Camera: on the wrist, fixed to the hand. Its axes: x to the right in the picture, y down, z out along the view.
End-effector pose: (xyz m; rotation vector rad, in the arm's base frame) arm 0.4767 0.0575 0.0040 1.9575 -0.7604 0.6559
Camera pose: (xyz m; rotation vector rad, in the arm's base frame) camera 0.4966 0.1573 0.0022 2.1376 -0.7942 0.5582
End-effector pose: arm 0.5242 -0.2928 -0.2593 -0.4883 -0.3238 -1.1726
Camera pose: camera 0.4673 -0.3437 -0.3266 -0.4664 -0.5225 -1.1418
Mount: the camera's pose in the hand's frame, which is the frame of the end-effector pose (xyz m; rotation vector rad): -0.0127 -0.0553 -0.0845 0.1181 -0.1435 -0.0291
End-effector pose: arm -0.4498 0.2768 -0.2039 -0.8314 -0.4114 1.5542
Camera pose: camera -0.3512 0.2568 -0.2195 -0.6226 -0.4292 1.6004
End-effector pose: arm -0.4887 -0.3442 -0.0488 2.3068 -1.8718 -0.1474
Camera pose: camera -0.4229 -0.3151 0.0232 -2.4378 1.9442 0.2150
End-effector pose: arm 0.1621 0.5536 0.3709 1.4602 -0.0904 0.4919
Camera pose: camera 0.1515 0.6300 0.3045 1.6098 -0.1559 0.3734
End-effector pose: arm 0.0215 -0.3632 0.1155 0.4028 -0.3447 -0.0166
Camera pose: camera 0.0405 -0.3808 0.0171 0.5250 -0.4829 -0.0540
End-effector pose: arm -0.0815 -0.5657 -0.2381 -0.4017 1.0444 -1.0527
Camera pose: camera -0.1832 -0.5655 -0.2336 -0.3916 0.8468 -1.0896
